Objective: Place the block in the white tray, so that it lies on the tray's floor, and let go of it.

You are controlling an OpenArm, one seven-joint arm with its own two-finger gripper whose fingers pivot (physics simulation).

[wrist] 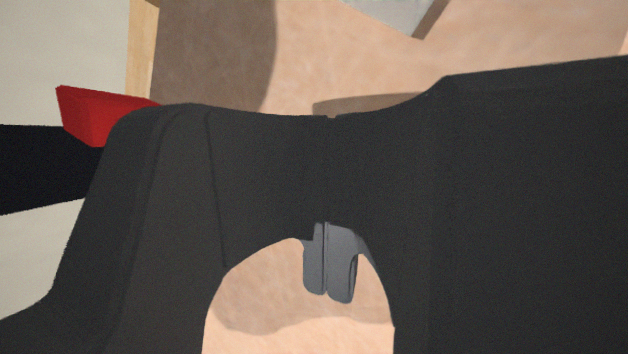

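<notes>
My gripper (337,204) is shut, its two grey fingertips pressed together with no block between them. Its dark fingers fill much of the wrist view, and the tips are above the tan surface. A corner of the white tray (395,14) shows at the top, right of the middle. The rest of the tray, including its floor, is outside the view. A red angular thing (82,117) shows at the left, partly hidden behind a dark finger; I cannot tell whether it is the block. No block is plainly seen in the tray's visible part.
The tan table top (340,45) ends at the left in a light wooden edge (141,50). A pale surface (60,40) lies beyond that edge. A black band (40,165) runs across the left side below the red thing. Shadows fall on the table top.
</notes>
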